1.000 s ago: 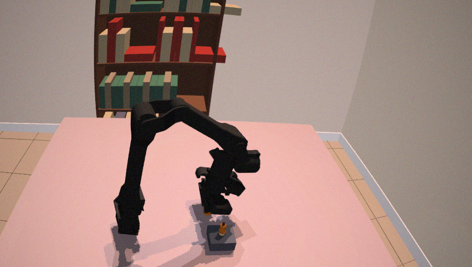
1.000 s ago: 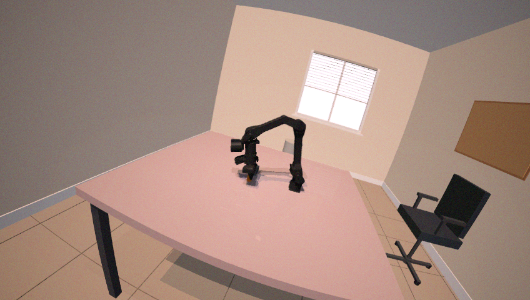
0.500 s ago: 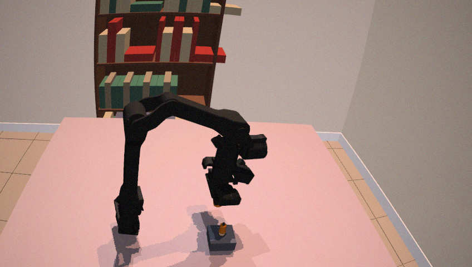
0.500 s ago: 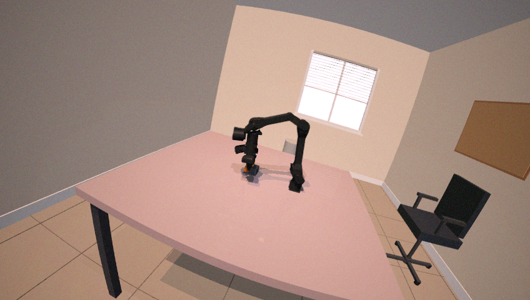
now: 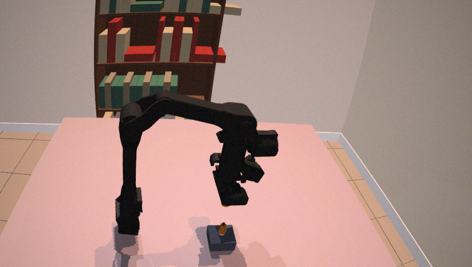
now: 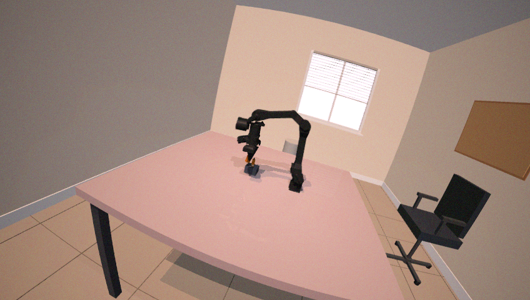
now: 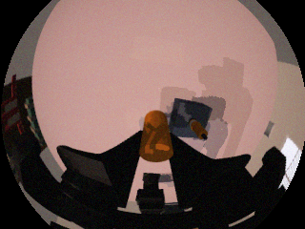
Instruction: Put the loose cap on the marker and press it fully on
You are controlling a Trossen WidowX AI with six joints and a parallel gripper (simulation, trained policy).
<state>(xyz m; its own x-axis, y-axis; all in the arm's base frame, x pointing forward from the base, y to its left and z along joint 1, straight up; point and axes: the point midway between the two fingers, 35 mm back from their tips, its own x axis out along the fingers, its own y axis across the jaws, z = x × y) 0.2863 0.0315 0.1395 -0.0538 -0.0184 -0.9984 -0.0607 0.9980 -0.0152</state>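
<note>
The orange marker is 8 cm to the right of my gripper tip, 3 cm below it and 1 cm behind it. From my gripper tip the other things lie so: holder block 8 cm to the right, 8 cm below, 1 cm behind; then orange cap 1 cm ahead, 1 cm above.
</note>
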